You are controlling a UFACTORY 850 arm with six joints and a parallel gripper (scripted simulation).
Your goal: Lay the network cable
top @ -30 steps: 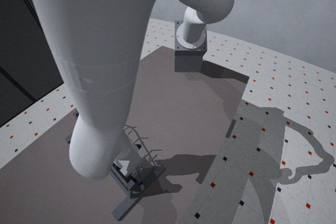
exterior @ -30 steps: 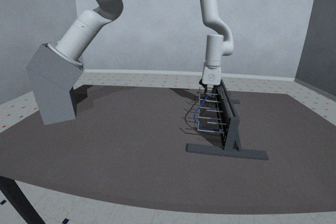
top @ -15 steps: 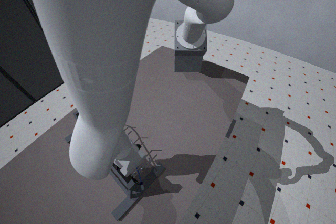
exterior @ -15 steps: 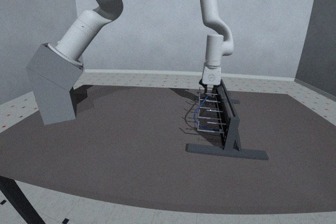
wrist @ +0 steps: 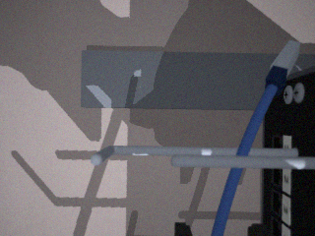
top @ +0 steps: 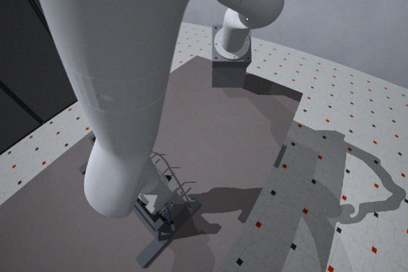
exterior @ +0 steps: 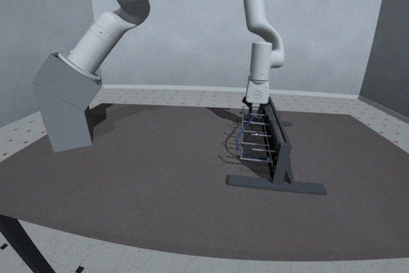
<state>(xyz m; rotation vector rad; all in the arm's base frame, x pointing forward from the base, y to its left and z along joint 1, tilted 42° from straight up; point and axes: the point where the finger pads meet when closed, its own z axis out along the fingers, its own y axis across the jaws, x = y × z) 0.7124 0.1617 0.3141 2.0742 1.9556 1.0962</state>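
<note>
The plug is 100 mm to the left of my hand, 40 mm below it and 30 mm ahead of it. Round my hand: dark patch panel (140 mm to the right, 70 mm ahead, 20 mm below).
</note>
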